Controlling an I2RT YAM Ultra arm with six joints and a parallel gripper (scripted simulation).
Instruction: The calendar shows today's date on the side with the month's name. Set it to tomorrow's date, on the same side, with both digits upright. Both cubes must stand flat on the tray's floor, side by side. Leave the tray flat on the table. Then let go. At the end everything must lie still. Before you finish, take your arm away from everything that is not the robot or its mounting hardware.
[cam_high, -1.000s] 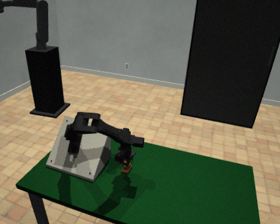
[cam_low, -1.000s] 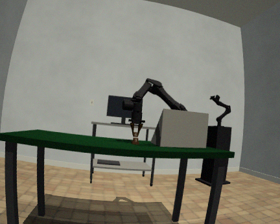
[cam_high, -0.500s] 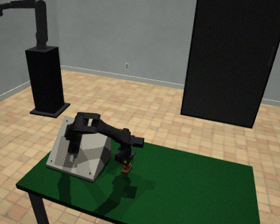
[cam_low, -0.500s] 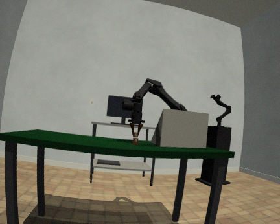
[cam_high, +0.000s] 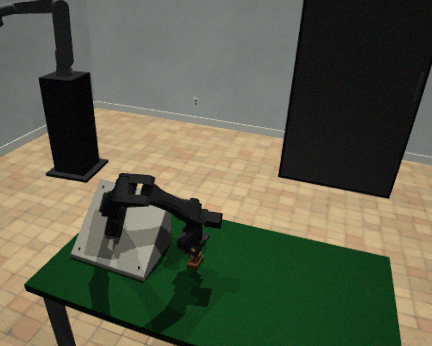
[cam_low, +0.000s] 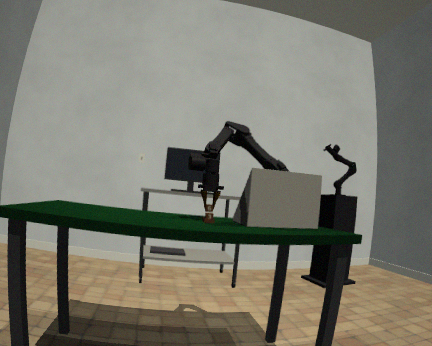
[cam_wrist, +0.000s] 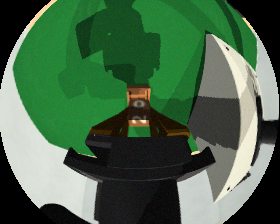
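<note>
The wooden calendar tray lies 50 mm below my hand and 20 mm to the left of it.
</note>
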